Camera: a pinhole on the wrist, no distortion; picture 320 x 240 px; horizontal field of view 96.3 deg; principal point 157.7 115.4 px. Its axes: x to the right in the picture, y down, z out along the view. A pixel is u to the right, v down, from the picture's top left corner.
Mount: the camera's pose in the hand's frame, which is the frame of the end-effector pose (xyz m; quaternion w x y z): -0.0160 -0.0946 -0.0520 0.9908 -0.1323 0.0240 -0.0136
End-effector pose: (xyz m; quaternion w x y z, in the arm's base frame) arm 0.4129 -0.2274 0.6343 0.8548 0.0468 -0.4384 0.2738
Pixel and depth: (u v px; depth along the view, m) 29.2 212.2 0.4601
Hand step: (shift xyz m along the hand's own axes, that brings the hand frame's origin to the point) -0.3980 0.3393 0.3279
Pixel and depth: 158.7 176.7 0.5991
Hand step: 0.0241 0.3091 0.4579
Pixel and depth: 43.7 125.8 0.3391
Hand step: -0.2675 0.0268 0.2802
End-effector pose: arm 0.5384 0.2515 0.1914 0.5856 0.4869 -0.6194 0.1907
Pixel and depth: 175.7 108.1 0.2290
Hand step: 0.0242 -0.0469 0.1705
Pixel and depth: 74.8 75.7 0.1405
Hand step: -0.0908 -0.0927 0.0972
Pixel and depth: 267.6 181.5 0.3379
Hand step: 0.2632 0.1355 0.2213
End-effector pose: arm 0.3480 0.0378 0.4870 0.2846 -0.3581 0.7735 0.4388
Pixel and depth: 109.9 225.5 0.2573
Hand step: -0.0845 0.1662 0.1478
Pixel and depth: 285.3 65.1 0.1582
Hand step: 0.1316 -0.1115 0.1089
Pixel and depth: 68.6 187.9 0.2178
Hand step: -0.1378 0.0732 0.1349
